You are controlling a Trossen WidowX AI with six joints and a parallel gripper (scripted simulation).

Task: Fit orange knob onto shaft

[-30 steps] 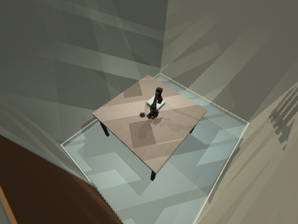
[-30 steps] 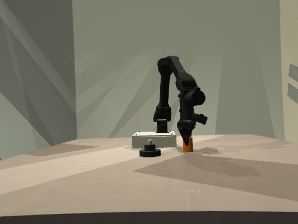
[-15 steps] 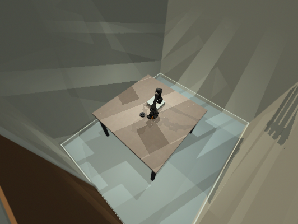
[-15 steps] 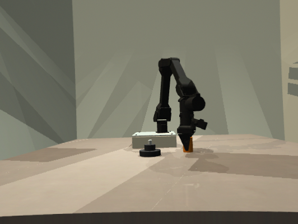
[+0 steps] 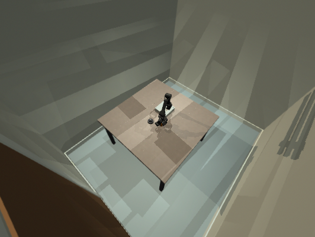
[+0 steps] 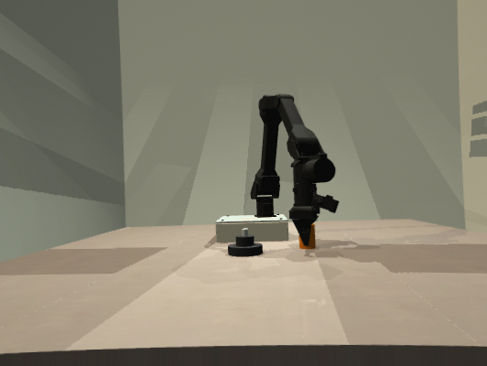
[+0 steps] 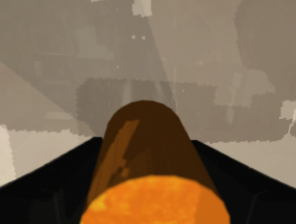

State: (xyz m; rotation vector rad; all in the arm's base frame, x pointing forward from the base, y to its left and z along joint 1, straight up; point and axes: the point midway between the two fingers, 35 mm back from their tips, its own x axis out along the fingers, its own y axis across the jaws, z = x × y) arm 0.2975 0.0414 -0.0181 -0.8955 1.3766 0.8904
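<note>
The round pedestal lies 30 mm ahead of my gripper tip, 160 mm to the right of it and 20 mm above it. From my gripper tip the other things lie so: orange knob: 40 mm above.
</note>
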